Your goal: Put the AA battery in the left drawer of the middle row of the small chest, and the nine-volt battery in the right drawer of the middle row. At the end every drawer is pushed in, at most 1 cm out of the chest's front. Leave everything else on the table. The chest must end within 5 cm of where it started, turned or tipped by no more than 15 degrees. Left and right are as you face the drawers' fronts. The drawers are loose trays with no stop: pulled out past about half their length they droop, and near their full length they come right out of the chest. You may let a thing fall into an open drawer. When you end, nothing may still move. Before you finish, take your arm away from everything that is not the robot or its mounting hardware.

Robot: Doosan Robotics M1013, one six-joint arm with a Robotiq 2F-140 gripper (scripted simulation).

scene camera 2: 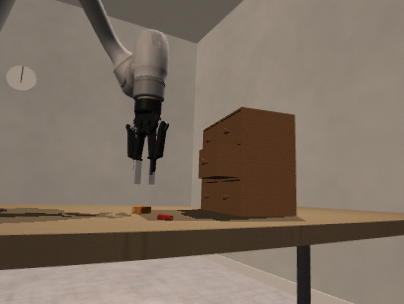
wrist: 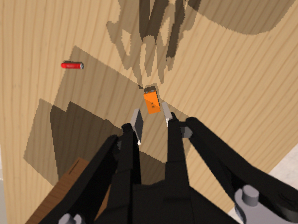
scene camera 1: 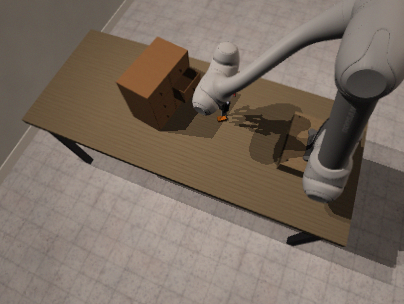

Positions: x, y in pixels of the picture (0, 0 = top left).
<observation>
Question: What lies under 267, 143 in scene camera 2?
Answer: A brown chest.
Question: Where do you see a brown chest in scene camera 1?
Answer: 142, 78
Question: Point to a drawer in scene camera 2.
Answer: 219, 161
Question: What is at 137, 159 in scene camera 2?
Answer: My gripper.
</observation>
